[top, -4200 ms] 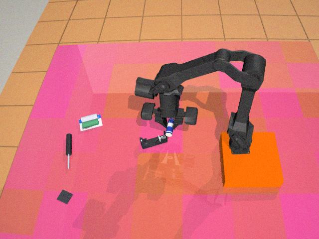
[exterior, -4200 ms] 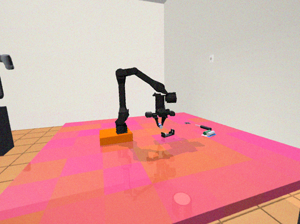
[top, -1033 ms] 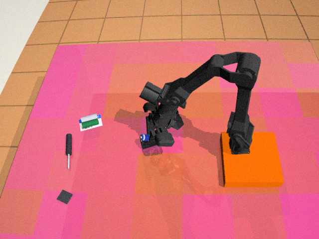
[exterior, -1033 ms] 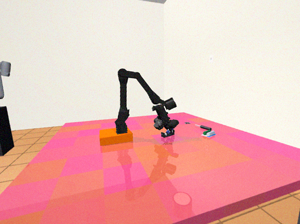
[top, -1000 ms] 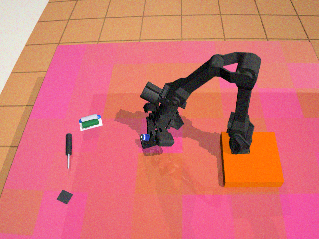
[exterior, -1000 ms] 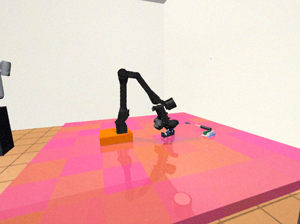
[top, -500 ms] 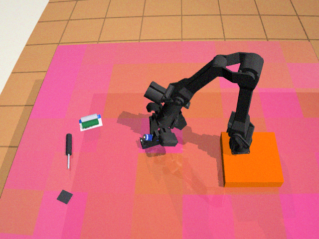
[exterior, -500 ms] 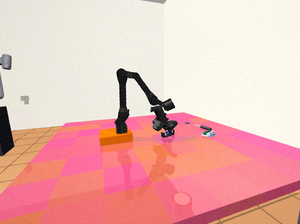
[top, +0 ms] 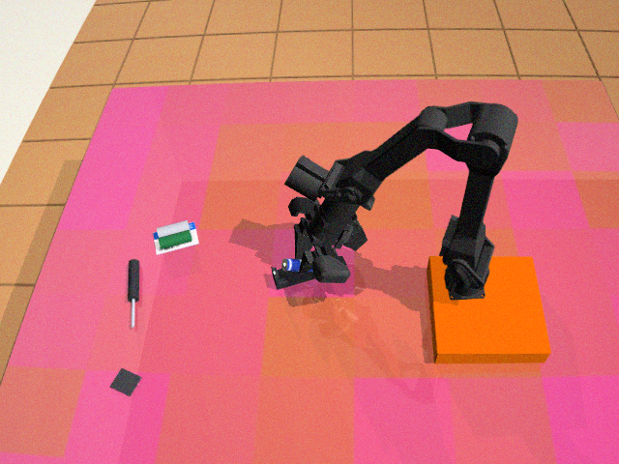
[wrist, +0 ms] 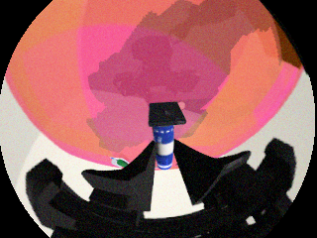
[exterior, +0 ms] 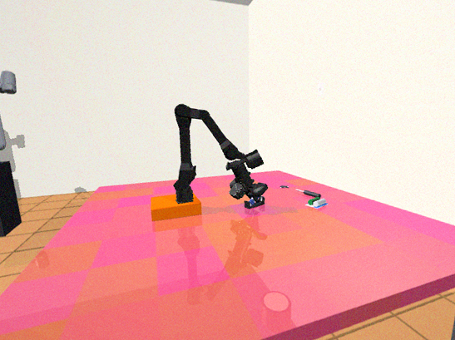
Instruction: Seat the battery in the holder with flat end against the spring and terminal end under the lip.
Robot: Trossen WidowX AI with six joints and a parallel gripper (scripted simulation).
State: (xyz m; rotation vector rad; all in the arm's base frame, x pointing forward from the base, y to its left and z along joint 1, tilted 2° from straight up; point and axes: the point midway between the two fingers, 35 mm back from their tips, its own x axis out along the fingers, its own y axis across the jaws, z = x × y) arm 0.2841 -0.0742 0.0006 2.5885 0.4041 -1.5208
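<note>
My gripper tip is 1 cm below the white battery. Also, from my gripper tip: black-handled screwdriver (32 cm ahead, 4 cm to the left, 1 cm below); white card (26 cm ahead, 11 cm to the right, 1 cm below).
</note>
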